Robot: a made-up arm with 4 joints. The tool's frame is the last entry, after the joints. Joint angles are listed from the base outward. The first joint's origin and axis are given. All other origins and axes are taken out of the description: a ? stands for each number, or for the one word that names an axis. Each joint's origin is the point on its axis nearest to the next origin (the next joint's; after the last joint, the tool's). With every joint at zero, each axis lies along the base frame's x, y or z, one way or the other. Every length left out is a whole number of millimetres.
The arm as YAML. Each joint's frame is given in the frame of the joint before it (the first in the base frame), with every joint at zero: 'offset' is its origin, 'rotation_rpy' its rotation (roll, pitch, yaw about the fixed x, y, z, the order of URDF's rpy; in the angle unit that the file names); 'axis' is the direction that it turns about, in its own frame. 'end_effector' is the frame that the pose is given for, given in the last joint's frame.
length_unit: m
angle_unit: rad
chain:
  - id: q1
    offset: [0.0, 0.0, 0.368]
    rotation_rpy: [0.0, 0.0, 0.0]
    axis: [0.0, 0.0, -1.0]
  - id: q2
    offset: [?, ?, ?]
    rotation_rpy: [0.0, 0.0, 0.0]
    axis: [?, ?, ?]
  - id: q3
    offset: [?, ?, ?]
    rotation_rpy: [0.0, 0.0, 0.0]
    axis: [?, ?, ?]
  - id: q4
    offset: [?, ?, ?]
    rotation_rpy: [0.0, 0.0, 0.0]
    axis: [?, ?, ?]
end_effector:
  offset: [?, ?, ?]
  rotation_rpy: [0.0, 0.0, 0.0]
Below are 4 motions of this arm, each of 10 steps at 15 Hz.
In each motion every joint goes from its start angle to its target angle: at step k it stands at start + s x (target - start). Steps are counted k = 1, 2, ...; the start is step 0. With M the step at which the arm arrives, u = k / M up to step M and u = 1 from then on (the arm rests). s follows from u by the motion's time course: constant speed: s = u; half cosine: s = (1 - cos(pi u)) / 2; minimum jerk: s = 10 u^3 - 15 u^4 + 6 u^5.
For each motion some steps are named. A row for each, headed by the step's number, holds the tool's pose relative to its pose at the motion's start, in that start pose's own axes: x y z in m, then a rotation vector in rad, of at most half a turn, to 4 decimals.
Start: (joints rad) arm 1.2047 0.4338 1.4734 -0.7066
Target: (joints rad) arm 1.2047 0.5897 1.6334 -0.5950
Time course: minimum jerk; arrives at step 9
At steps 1, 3, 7, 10:
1: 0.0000 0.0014 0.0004 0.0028 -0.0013 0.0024
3: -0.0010 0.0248 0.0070 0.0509 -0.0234 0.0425
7: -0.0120 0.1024 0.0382 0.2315 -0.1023 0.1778
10: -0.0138 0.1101 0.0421 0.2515 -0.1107 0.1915

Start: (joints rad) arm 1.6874 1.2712 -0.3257 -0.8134
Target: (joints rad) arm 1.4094 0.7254 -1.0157 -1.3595
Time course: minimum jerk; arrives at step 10
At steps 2, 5, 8, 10:
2: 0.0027 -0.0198 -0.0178 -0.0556 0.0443 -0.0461
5: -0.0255 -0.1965 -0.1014 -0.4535 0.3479 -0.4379
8: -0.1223 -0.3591 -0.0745 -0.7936 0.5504 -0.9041
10: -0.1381 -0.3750 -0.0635 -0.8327 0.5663 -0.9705

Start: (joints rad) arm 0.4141 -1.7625 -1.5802 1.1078
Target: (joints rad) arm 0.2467 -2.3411 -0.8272 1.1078
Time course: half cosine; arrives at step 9
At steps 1, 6, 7, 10:
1: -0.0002 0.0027 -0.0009 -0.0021 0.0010 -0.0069
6: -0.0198 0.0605 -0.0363 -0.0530 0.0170 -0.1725
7: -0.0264 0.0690 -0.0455 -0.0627 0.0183 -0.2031
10: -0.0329 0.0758 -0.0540 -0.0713 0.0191 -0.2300

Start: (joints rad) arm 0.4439 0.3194 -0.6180 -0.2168
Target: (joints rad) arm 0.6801 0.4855 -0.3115 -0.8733
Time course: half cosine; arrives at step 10
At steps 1, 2, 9, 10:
1: 0.0010 0.0004 -0.0037 0.0125 0.0177 -0.0028
2: 0.0034 0.0020 -0.0144 0.0491 0.0688 -0.0100
9: -0.0061 0.0871 -0.1035 0.5222 0.6419 0.0362
10: -0.0070 0.0908 -0.1041 0.5354 0.6558 0.0412

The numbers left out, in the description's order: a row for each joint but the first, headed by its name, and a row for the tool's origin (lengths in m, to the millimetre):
q2: xyz -0.077 -0.024 0.0, axis 1.0 0.0 0.0
q3: xyz 0.0 0.207 -0.034, axis 1.0 0.0 0.0
q4: xyz 0.0 0.008 -0.112, axis 0.0 -1.0 0.0
tool: xyz 0.275 0.0 0.019

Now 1 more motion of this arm.
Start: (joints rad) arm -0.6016 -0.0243 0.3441 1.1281
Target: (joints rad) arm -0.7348 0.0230 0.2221 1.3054
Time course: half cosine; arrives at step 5
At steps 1, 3, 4, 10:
1: -0.0005 0.0017 0.0066 0.0080 -0.0130 0.0116
3: -0.0046 0.0095 0.0458 0.0590 -0.0906 0.0766
4: -0.0070 0.0116 0.0635 0.0842 -0.1261 0.1042
10: -0.0080 0.0122 0.0703 0.0942 -0.1398 0.1144

